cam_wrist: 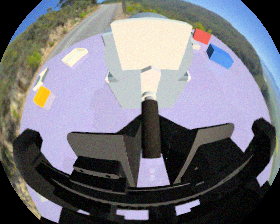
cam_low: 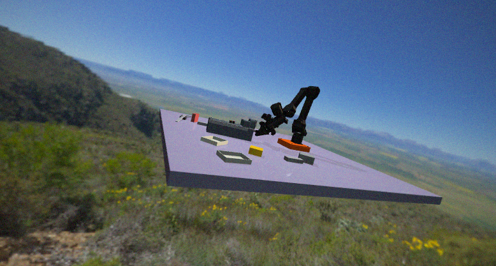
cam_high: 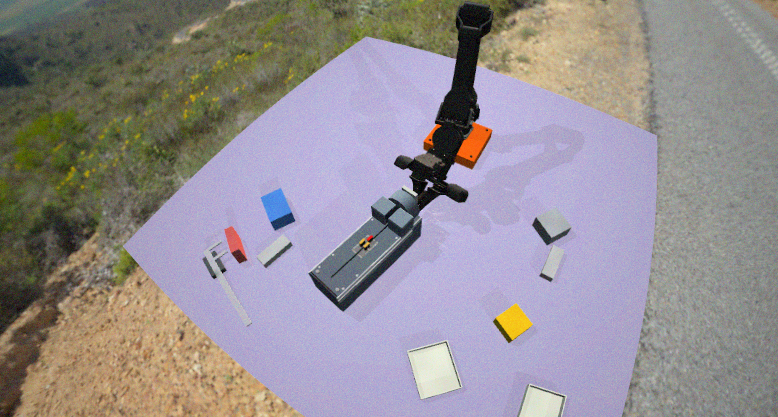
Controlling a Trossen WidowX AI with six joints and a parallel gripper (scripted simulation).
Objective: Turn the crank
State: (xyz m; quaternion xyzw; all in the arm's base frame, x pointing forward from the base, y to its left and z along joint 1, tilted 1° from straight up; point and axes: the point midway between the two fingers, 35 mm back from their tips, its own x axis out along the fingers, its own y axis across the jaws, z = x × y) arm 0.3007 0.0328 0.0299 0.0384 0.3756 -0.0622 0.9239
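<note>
The red pointer is 15 cm ahead of my gripper tip, 3 cm to the right of it and 5 cm above it. Round my gripper tip: yellow block 14 cm ahead, 32 cm to the left, 2 cm below; then blue block 17 cm ahead, 31 cm to the right, 2 cm below; then dark crank handle 2 cm behind, 2 cm above.
</note>
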